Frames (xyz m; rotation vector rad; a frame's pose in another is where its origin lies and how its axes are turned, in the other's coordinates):
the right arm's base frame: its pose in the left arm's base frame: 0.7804 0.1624 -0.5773 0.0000 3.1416 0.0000
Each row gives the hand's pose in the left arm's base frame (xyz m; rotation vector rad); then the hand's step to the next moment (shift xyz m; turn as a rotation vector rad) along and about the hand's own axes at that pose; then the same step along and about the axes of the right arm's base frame.
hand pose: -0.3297 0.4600 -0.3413 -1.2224 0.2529 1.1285
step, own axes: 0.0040 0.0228 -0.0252 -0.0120 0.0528 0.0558
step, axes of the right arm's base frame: 0.0062 -0.0208 0.0265 0.0692 0.0354 0.0022
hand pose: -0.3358 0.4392 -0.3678 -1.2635 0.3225 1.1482
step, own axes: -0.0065 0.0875 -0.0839 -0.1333 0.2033 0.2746
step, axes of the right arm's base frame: 0.0421 -0.0864 0.0742 0.3282 0.1447 -0.0766
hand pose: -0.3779 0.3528 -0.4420 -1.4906 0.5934 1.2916
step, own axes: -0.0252 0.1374 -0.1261 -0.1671 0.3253 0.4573
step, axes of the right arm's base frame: 0.0737 -0.1680 0.0417 0.5186 0.2592 -0.0820
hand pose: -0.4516 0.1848 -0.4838 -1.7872 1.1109 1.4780
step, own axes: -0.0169 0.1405 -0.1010 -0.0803 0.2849 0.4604
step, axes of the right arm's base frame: 0.0713 -0.1500 -0.0515 0.4812 0.2608 0.0062
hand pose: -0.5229 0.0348 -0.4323 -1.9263 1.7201 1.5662
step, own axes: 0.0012 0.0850 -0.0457 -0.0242 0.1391 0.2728
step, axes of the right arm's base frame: 0.0401 -0.0607 -0.0635 0.2660 0.1494 0.0359
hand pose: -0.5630 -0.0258 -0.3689 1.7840 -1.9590 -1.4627
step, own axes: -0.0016 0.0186 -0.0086 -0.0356 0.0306 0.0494
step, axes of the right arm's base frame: 0.0071 -0.0064 -0.0182 0.0426 0.0517 -0.0127
